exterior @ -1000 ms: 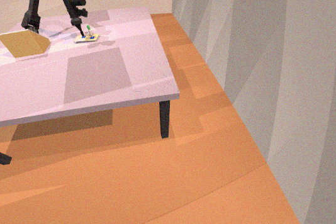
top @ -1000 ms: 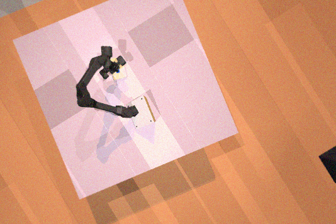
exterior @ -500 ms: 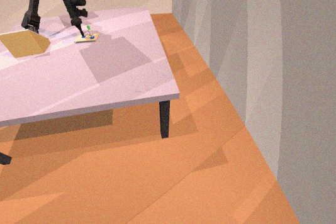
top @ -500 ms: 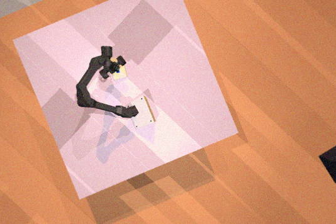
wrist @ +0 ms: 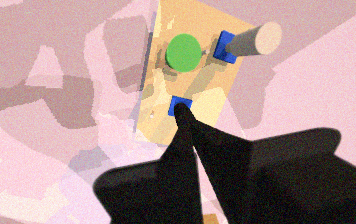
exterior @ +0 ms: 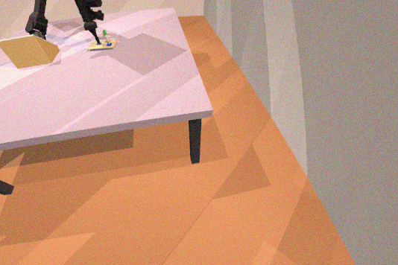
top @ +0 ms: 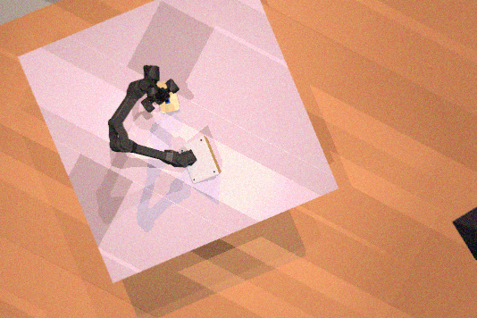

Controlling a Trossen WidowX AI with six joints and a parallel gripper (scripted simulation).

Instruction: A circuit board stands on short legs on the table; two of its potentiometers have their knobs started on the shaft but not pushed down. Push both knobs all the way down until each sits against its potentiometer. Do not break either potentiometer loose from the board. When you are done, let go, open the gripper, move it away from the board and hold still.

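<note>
The green knob lies 5 cm ahead of my gripper tip, 1 cm to the left of it and 1 cm above it. The rest, counted from my gripper tip: black knob: 2 cm below.
</note>
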